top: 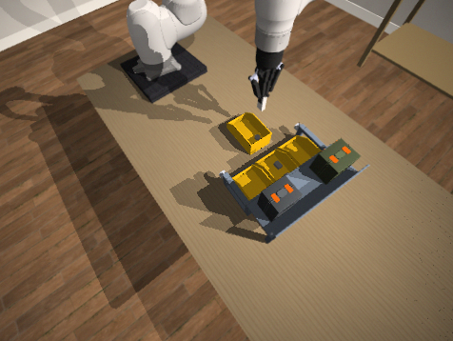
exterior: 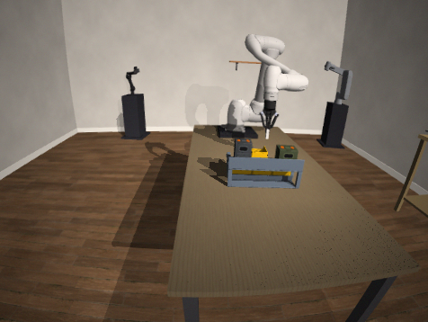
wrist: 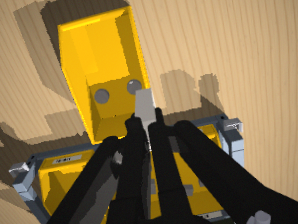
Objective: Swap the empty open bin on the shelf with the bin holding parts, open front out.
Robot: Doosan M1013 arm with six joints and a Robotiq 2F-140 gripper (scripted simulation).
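My hand is 170 mm above the shelf lip, 130 mm short of it and 60 mm to the left of it. From my hand the other things lie so: dark grey box 320 mm ahead, 160 mm to the right, 10 mm below; then green box 310 mm ahead, 70 mm to the left, 30 mm below.
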